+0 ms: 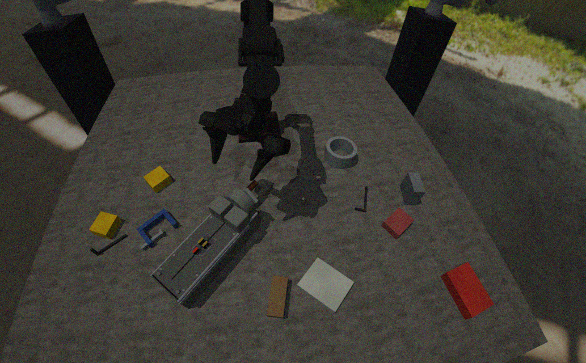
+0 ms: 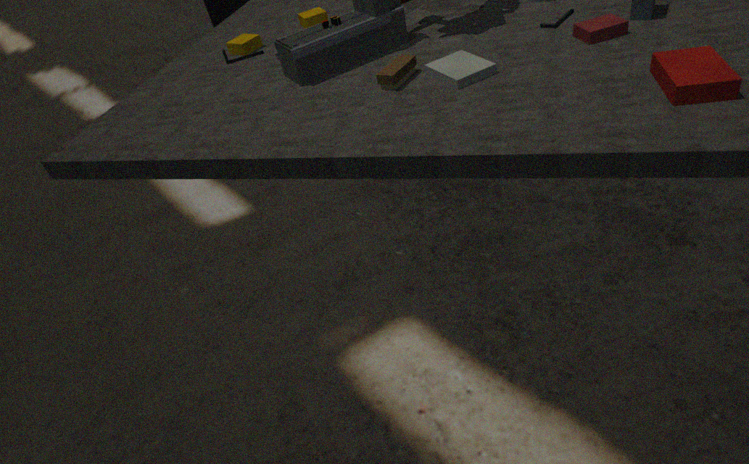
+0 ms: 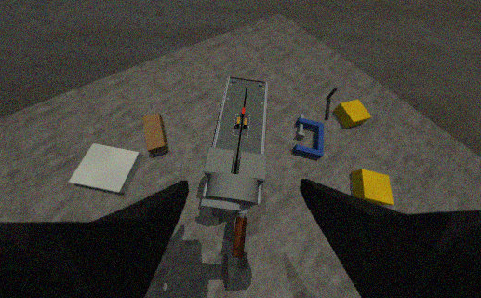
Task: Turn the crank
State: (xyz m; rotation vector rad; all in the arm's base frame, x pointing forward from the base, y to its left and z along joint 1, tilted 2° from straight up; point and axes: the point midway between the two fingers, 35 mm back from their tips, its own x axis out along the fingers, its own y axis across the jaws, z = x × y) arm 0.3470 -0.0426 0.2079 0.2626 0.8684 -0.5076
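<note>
The brown crank handle is 50 mm behind my gripper tip, 30 mm to the left of it and 130 mm below it. The rest, counted from my gripper tip: white plate 200 mm ahead, 190 mm to the left, 180 mm below; then red pointer 120 mm ahead, 90 mm to the right, 110 mm below; then brown block 220 mm ahead, 80 mm to the left, 180 mm below.
</note>
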